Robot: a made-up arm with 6 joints.
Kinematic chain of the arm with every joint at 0, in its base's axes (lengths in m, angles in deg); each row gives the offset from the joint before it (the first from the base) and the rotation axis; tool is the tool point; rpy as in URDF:
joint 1: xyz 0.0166 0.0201 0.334 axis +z
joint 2: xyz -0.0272 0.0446 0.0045 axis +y
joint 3: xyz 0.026 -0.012 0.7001 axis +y
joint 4: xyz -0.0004 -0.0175 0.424 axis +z
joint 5: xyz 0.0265 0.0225 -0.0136 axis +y
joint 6: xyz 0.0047 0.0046 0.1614 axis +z
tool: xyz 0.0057 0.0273 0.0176 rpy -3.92 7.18 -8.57
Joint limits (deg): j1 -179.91..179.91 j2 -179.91..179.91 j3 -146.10..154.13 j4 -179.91..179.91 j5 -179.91..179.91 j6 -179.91..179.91
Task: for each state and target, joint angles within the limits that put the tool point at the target. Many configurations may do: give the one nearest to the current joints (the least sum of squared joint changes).
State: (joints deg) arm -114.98 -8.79 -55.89 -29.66 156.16 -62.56
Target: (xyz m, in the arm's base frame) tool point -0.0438 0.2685 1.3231
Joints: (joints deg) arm -89.34 -8.66 -44.54 -38.74 122.95 -61.86
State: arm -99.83 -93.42 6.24 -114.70 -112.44 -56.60
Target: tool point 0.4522 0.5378 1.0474
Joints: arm -120.20 -61.14 37.86 -120.03 -124.08 -54.74
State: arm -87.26 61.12 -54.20 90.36 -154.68 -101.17
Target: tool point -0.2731 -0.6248 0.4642
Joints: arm -110.19 98.24 -83.02 84.27 -158.99 -98.59
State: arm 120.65 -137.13 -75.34 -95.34 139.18 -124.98
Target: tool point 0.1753 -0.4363 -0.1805
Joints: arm 98.86 -120.75 -96.76 -104.87 147.30 -125.77
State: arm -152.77 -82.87 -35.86 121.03 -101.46 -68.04
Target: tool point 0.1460 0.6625 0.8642
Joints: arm -112.26 -28.16 -79.70 102.75 -127.75 -63.48
